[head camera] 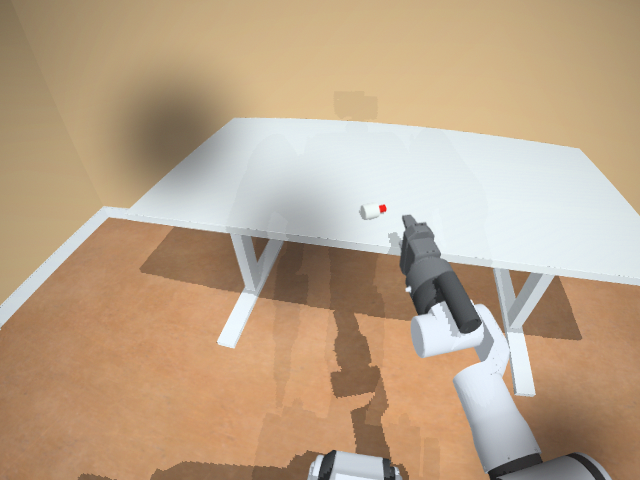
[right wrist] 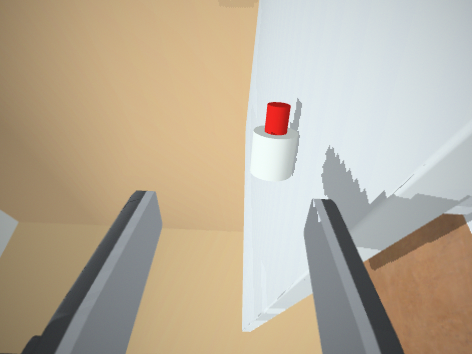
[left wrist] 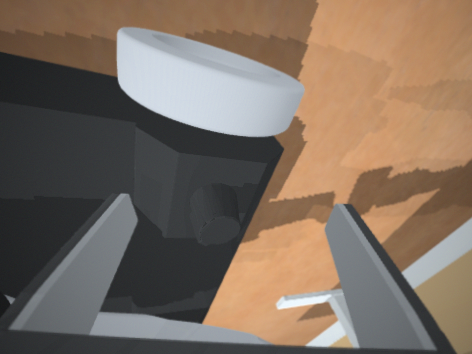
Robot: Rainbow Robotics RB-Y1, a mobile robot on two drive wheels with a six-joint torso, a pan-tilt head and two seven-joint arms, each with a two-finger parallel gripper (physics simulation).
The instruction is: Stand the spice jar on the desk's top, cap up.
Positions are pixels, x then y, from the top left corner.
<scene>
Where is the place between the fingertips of my right gripper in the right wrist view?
At 233,211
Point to a spice jar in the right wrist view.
274,144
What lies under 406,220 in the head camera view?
My right gripper.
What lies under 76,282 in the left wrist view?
My left gripper.
</scene>
